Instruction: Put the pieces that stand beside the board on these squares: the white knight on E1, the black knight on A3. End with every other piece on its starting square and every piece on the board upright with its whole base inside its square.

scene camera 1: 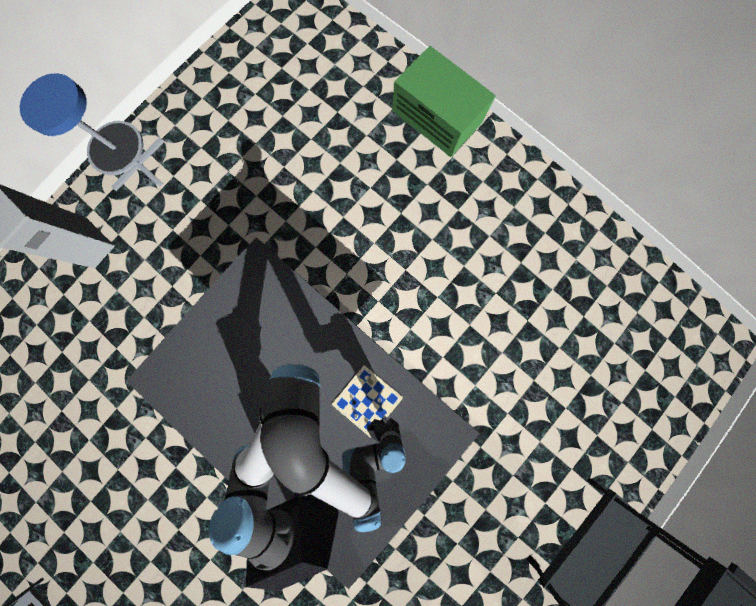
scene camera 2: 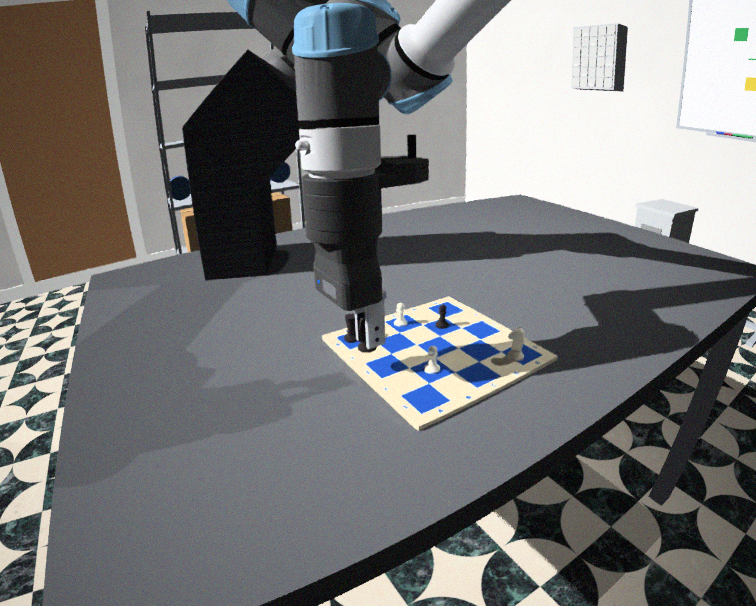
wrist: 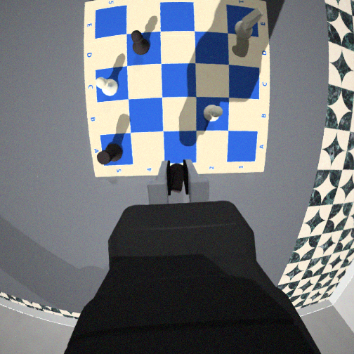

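Pixels of known places: gripper, fingertip midpoint: (scene camera 1: 383, 419) (scene camera 2: 370, 341); arm's base, link origin: (scene camera 1: 273, 538) (scene camera 2: 291, 86).
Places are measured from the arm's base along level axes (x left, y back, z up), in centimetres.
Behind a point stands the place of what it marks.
Observation:
My gripper (scene camera 2: 365, 337) {x -4.5, y -44.2, z -30.2 cm} (wrist: 176, 170) is shut on the black knight (scene camera 2: 362, 334) {x -5.5, y -44.5, z -28.9 cm} (wrist: 176, 181), which hangs upright. In the wrist view they show at the board's A edge, in line with column 3; the height above the board (scene camera 1: 335, 403) {x 13.7, y -33.0, z -33.9 cm} (scene camera 2: 419, 424) {x -4.4, y -55.5, z -33.9 cm} (wrist: 91, 105) is hard to tell. Square A3 (scene camera 2: 386, 366) {x -2.8, y -44.6, z -33.9 cm} (wrist: 180, 150) bears no piece. The white knight (scene camera 2: 516, 344) {x 11.8, y -50.6, z -31.9 cm} (wrist: 243, 31) stands upright on E1, in shadow. A tall black piece (scene camera 2: 350, 328) {x -4.2, y -37.0, z -32.1 cm} (wrist: 112, 152) stands on A5, close beside the held knight in scene camera 2.
A white pawn (scene camera 2: 432, 359) {x 1.5, y -48.0, z -32.3 cm} (wrist: 214, 113) stands on B2, another white pawn (scene camera 2: 400, 314) {x 3.5, y -36.2, z -32.3 cm} (wrist: 108, 87) on C5, and a black pawn (scene camera 2: 442, 316) {x 8.2, y -39.4, z -32.3 cm} (wrist: 140, 44) on D4. The arm's black pedestal (scene camera 2: 233, 189) {x -13.2, y -4.9, z -17.6 cm} rises from the grey table (scene camera 2: 252, 505) {x -21.9, y -58.2, z -34.5 cm} behind.

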